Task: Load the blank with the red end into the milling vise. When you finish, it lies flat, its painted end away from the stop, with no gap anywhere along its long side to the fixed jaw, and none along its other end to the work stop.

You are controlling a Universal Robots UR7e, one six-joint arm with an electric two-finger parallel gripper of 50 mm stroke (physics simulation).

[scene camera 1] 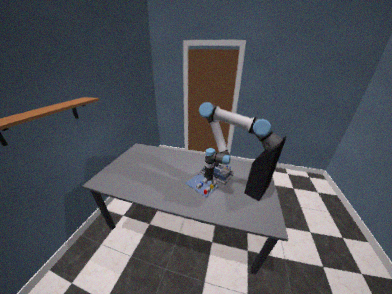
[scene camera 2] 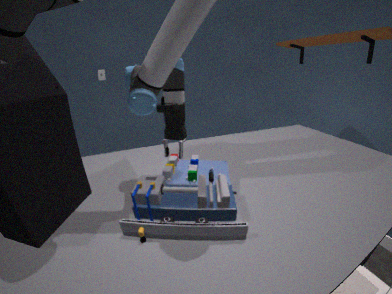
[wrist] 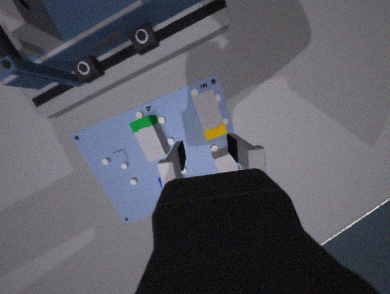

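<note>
The blank with the red end (scene camera 1: pixel 205 191) (scene camera 2: pixel 173 156) lies on the blue plate (scene camera 1: pixel 194 183) (scene camera 2: pixel 220 168) (wrist: pixel 90 145). In the wrist view the grey body of this blank (wrist: pixel 224 159) shows partly beside the right finger; its red end is hidden behind the gripper. My gripper (scene camera 1: pixel 208 182) (scene camera 2: pixel 174 153) (wrist: pixel 205 146) is open and empty, above the plate near this blank. The milling vise (scene camera 1: pixel 223 173) (scene camera 2: pixel 185 214) (wrist: pixel 80 15) stands beside the plate. Two upright grey jaw blocks (scene camera 2: pixel 202 191) (scene camera 2: pixel 223 190) have a gap between them.
Blanks with a yellow end (scene camera 2: pixel 169 171) (wrist: pixel 209 112), a green end (scene camera 2: pixel 192 173) (wrist: pixel 149 141) and a blue end (scene camera 2: pixel 194 160) also lie on the plate among white pegs. Blue clamp handles (scene camera 2: pixel 149 202) rise at the vise's side. A large black block (scene camera 1: pixel 264 172) (scene camera 2: pixel 40 150) stands on the table.
</note>
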